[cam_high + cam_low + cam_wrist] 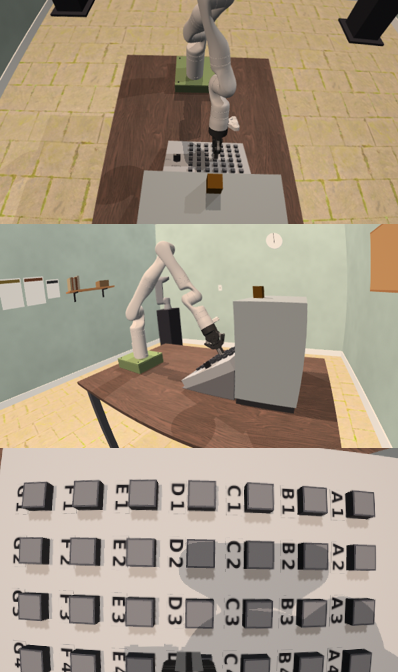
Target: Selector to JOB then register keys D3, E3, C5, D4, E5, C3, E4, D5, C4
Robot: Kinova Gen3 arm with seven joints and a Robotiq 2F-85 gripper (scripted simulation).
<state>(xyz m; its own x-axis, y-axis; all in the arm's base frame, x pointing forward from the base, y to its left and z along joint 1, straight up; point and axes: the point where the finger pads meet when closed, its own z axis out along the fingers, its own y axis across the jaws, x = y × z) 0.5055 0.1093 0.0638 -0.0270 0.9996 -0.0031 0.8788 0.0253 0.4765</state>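
Now: the D4 key 20 mm ahead of my hand and 20 mm below it. Round my hand: D3 key (10 mm ahead, 30 mm to the left, 20 mm below); E4 key (10 mm behind, 30 mm below); D5 key (20 mm ahead, 40 mm to the right, 20 mm below).
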